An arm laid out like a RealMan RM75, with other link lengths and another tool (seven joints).
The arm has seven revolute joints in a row. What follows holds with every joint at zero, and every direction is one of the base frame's. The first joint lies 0.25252 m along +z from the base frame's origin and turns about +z. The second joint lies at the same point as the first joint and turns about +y. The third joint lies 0.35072 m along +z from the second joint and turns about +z. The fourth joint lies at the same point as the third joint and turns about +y. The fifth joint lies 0.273 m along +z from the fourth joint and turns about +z. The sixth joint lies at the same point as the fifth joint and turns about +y. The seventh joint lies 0.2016 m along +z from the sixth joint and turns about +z. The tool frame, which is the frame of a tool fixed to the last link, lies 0.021 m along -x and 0.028 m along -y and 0.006 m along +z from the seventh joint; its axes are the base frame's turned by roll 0, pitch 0.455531 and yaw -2.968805 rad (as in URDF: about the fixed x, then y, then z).
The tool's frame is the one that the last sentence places.
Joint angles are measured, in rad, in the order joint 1, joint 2, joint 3, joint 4, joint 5, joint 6, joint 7. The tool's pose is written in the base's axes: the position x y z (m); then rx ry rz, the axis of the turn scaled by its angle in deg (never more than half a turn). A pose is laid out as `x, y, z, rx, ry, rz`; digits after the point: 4 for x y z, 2 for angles.
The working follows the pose.
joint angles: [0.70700 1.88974 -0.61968 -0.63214 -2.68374 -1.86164 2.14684]
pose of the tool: 0.4143, 0.4517, -0.0100, -99.60, -133.55, -17.18
Where each joint sits with the arm in this pose, in the base's axes (m; each line is computed from the numbers above, not from the rounded line before):
joint 1: 0.0000 0.0000 0.2525
joint 2: 0.0000 0.0000 0.2525
joint 3: 0.2532 0.2163 0.1425
joint 4: 0.2532 0.2163 0.1425
joint 5: 0.3827 0.4501 0.1982
joint 6: 0.3827 0.4501 0.1982
joint 7: 0.3978 0.4216 -0.0008
the tool: 0.4143 0.4517 -0.0100

